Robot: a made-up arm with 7 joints. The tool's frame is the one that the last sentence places.
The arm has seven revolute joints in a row. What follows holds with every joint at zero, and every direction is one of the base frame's. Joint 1 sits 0.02 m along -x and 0.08 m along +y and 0.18 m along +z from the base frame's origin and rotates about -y. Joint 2 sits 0.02 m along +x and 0.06 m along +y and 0.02 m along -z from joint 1 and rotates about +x. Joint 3 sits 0.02 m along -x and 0.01 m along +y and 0.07 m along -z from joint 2 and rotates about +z. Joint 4 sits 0.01 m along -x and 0.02 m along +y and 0.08 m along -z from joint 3 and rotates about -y. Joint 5 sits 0.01 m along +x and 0.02 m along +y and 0.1 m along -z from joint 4 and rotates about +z. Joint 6 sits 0.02 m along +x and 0.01 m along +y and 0.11 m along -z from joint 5 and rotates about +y. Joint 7 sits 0.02 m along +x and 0.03 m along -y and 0.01 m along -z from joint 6 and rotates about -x. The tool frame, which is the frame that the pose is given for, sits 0.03 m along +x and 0.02 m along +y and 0.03 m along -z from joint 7; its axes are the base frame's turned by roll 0.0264, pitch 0.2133 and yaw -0.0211 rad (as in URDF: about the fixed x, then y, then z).
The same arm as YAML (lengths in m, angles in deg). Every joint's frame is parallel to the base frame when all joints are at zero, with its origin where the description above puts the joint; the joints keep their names.
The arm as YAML. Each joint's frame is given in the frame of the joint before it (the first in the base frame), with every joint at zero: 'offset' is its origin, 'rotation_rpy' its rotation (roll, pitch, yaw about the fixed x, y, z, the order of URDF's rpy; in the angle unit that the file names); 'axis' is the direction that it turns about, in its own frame. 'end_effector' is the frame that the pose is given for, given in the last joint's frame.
length_unit: m
angle_unit: deg
chain:
  - id: joint 1
    offset: [-0.02, 0.08, 0.18]
    rotation_rpy: [0.0, 0.0, 0.0]
    axis: [0.0, -1.0, 0.0]
  - id: joint 2
    offset: [0.02, 0.06, -0.02]
    rotation_rpy: [0.0, 0.0, 0.0]
    axis: [1.0, 0.0, 0.0]
  - id: joint 3
    offset: [-0.02, 0.01, -0.07]
    rotation_rpy: [0.0, 0.0, 0.0]
    axis: [0.0, 0.0, 1.0]
  - id: joint 4
    offset: [-0.01, 0.02, -0.08]
    rotation_rpy: [0.0, 0.0, 0.0]
    axis: [0.0, -1.0, 0.0]
  - id: joint 5
    offset: [0.01, 0.02, -0.1]
    rotation_rpy: [0.0, 0.0, 0.0]
    axis: [0.0, 0.0, 1.0]
  - id: joint 6
    offset: [0.02, 0.01, -0.11]
    rotation_rpy: [0.0, 0.0, 0.0]
    axis: [0.0, 1.0, 0.0]
  - id: joint 7
    offset: [0.02, -0.03, -0.01]
    rotation_rpy: [0.0, 0.0, 0.0]
    axis: [-1.0, 0.0, 0.0]
end_effector:
  offset: [0.03, 0.02, -0.03]
  rotation_rpy: [1.51, 12.22, -1.21]

